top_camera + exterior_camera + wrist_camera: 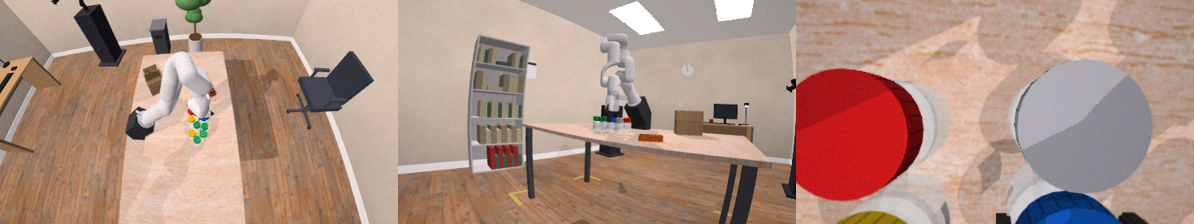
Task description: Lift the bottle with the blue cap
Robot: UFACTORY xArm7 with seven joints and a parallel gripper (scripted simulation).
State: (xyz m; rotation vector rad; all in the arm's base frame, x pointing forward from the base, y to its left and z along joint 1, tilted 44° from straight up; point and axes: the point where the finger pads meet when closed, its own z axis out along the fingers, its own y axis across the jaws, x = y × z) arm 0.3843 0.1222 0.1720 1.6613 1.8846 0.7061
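Right now my hand is 50 mm above the blue-capped bottle. Also, from my hand: red-capped bottle (100 mm behind, 50 mm below, 40 mm to the left); then grey-capped bottle (60 mm to the left, 50 mm below, 10 mm behind).
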